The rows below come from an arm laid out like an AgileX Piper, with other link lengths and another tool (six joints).
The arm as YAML. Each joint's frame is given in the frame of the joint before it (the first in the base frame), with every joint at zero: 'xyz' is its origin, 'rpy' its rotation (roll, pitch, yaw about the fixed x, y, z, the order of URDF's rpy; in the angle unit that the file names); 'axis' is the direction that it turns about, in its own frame. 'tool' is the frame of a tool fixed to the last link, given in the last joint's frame.
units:
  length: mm
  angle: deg
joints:
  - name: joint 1
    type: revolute
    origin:
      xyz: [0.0, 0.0, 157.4]
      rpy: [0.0, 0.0, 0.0]
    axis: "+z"
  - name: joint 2
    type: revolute
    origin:
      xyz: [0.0, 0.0, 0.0]
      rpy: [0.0, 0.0, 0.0]
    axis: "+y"
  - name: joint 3
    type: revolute
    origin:
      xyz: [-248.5, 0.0, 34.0]
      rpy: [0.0, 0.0, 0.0]
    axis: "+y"
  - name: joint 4
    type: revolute
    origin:
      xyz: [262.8, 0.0, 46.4]
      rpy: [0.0, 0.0, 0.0]
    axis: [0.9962, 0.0, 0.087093]
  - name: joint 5
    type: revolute
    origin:
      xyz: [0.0, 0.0, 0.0]
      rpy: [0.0, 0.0, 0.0]
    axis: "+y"
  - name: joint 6
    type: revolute
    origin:
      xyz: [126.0, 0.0, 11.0]
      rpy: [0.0, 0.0, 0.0]
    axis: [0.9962, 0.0, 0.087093]
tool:
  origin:
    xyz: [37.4, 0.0, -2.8]
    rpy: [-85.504, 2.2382, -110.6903]
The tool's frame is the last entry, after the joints.
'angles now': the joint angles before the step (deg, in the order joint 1, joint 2, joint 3, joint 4, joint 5, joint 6). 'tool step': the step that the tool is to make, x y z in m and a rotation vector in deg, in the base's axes. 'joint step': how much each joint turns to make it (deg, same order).
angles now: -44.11 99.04 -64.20 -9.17 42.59 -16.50
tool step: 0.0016 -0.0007 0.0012 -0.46 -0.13 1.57
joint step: 0.00 -0.08 -0.08 0.31 -0.44 -1.76
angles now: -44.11 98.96 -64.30 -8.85 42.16 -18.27
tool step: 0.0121 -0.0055 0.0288 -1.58 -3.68 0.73
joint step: 0.00 -1.74 -3.76 2.57 1.58 -2.23
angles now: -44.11 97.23 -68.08 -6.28 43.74 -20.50
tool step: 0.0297 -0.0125 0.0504 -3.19 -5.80 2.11
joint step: 0.82 0.43 -10.18 3.20 3.20 -2.87
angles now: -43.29 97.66 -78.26 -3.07 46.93 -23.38
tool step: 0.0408 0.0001 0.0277 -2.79 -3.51 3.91
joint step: 3.56 3.77 -9.49 0.57 1.22 -0.61
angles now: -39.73 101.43 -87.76 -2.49 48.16 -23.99
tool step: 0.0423 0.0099 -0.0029 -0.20 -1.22 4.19
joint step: 4.12 5.92 -7.07 0.71 0.05 -0.21
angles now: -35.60 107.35 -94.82 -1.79 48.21 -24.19
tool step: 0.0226 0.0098 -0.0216 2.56 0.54 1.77
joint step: 2.08 4.66 -2.68 1.79 -0.09 0.06
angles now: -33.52 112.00 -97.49 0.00 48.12 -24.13
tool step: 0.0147 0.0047 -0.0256 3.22 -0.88 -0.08
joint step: 0.61 3.75 -0.38 3.25 -2.34 -0.01
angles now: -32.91 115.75 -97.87 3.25 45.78 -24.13
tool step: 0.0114 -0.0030 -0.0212 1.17 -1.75 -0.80
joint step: 0.00 3.20 -0.04 2.08 -4.00 -0.01
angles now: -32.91 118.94 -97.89 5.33 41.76 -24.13
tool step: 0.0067 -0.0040 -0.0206 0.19 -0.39 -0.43
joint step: 0.00 2.93 -0.06 0.49 -3.11 -0.01
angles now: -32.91 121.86 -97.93 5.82 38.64 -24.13
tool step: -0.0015 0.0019 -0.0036 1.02 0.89 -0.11
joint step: 0.00 0.33 -0.14 0.27 1.10 0.16
